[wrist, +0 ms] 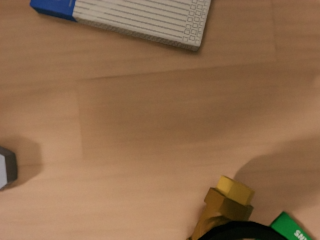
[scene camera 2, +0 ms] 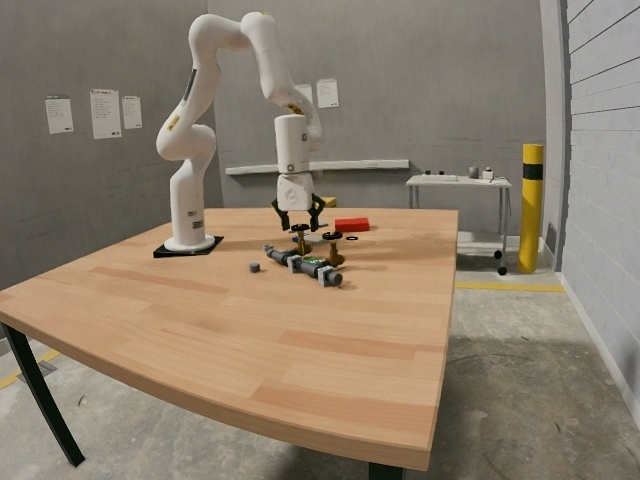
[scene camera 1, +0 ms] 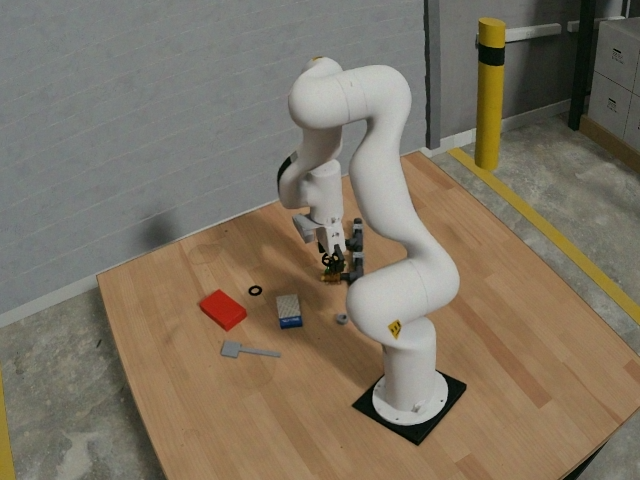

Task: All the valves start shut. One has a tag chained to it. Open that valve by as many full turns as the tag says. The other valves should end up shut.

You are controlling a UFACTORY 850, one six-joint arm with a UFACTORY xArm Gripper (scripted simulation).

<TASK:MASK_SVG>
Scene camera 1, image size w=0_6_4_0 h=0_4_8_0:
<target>my gripper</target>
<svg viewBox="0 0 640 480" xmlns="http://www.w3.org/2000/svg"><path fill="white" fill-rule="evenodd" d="M341 220L315 229L317 240L319 241L319 253L326 252L331 256L333 275L344 271L343 263L345 259L342 253L346 251Z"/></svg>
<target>red block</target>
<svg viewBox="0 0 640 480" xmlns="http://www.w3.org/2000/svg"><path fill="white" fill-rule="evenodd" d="M218 289L200 302L199 305L202 312L228 332L247 317L247 312L245 308Z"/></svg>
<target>blue-and-grey box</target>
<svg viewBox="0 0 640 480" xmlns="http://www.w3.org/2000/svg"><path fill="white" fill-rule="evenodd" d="M297 294L276 297L281 330L303 326Z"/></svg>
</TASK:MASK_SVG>
